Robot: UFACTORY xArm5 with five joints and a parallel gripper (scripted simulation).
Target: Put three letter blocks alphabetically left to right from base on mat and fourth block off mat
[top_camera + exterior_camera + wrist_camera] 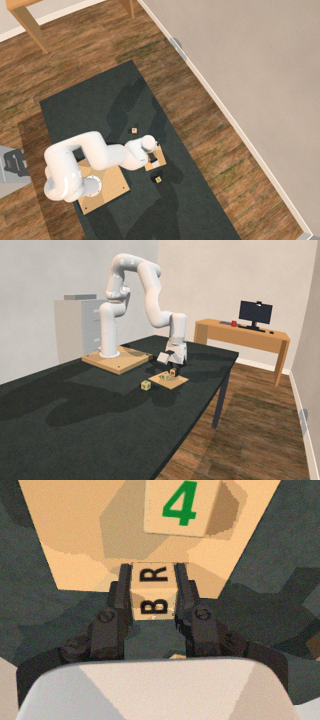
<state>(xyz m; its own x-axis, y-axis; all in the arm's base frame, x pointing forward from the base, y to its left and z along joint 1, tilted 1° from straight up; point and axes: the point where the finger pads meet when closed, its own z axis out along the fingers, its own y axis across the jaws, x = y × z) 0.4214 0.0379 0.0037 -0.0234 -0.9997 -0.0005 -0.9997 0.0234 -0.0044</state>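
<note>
My gripper is now 5 cm to the left of the tan mat and 3 cm above it. Also, from my hand: green-lettered block: 19 cm to the right, 3 cm behind, 1 cm below.
</note>
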